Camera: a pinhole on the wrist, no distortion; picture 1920 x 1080 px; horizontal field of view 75.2 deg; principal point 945.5 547.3 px. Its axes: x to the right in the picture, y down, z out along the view. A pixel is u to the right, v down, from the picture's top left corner.
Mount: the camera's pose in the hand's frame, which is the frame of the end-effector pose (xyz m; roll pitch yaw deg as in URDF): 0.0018 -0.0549 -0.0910 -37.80 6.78 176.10
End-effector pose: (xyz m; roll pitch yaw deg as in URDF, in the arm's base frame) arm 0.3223 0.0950 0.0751 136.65 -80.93 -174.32
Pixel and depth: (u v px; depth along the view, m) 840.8 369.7 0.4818
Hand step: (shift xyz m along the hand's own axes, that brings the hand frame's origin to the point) -0.0243 -0.2947 0.3336
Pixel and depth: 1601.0 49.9 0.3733
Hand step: -0.2457 -0.1494 0.2694
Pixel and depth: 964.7 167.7 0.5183
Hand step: -0.0789 -0.2428 0.4108
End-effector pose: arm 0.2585 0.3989 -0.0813 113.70 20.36 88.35
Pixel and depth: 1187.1 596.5 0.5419
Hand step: -0.1749 -0.3927 0.3088
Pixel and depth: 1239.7 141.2 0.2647
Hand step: -0.0974 -0.1425 0.1618
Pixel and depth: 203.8 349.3 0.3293
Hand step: 0.1506 -0.2259 0.2223
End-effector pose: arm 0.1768 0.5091 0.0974 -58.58 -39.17 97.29
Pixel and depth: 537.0 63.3 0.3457
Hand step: 0.0650 -0.1653 0.2753
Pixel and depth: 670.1 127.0 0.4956
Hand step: 0.0404 -0.2297 0.4125
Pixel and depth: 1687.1 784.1 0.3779
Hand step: -0.2705 -0.3253 0.1353
